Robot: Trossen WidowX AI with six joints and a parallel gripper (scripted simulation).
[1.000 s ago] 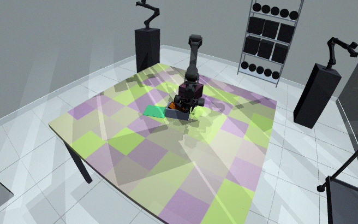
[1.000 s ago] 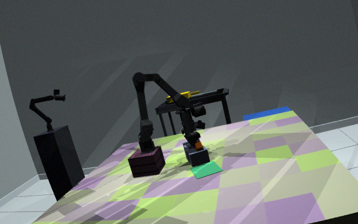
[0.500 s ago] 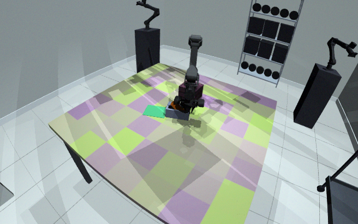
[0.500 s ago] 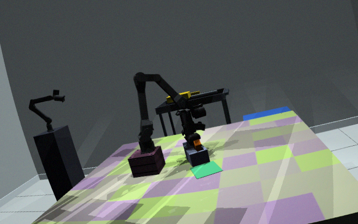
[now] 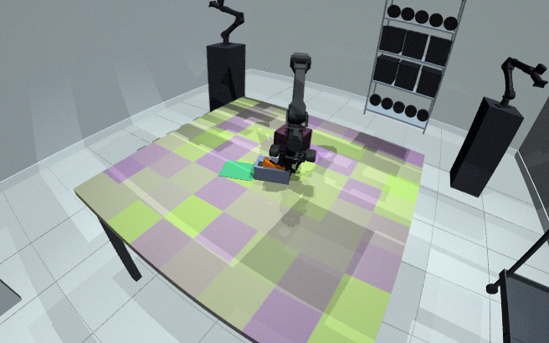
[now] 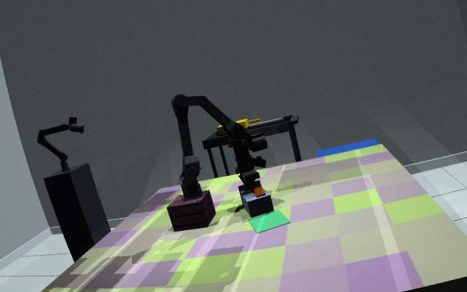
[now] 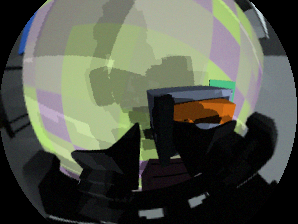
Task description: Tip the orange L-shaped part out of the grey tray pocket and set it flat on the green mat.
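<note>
Now: gripper tip 2 cm short of the orange L-shaped part and 5 cm to the left of it. Also, from my gripper tip: green mat (8 cm ahead, 22 cm to the right, 6 cm below).
</note>
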